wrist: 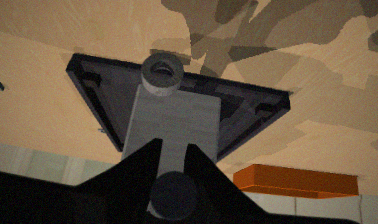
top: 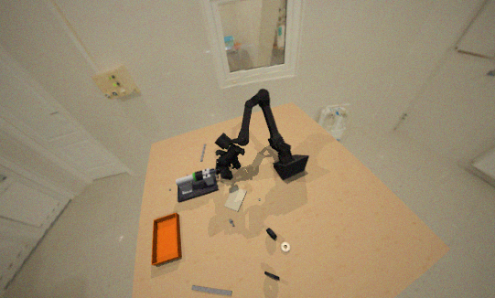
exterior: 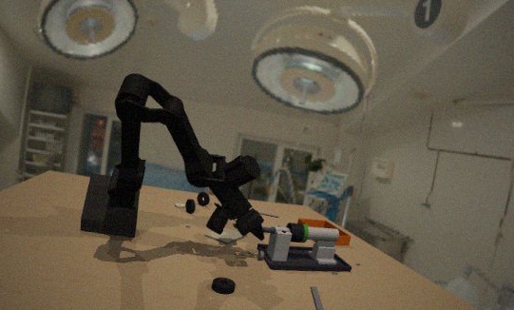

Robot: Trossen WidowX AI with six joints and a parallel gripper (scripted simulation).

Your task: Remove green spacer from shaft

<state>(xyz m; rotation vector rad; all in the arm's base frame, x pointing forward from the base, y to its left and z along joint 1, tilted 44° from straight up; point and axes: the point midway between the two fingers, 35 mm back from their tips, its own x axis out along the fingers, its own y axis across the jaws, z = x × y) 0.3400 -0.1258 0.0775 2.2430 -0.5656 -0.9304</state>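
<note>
Right now my gripper tip is 40 mm short of the thin grey shaft, 10 mm to the left of it and 20 mm below it. From my gripper tip the other things lie so: black spacer: 80 mm ahead, 10 mm to the right, 20 mm above; green spacer: 110 mm ahead, 20 mm to the right, 20 mm above; beige card: 40 mm behind, 160 mm to the left, 50 mm below.
</note>
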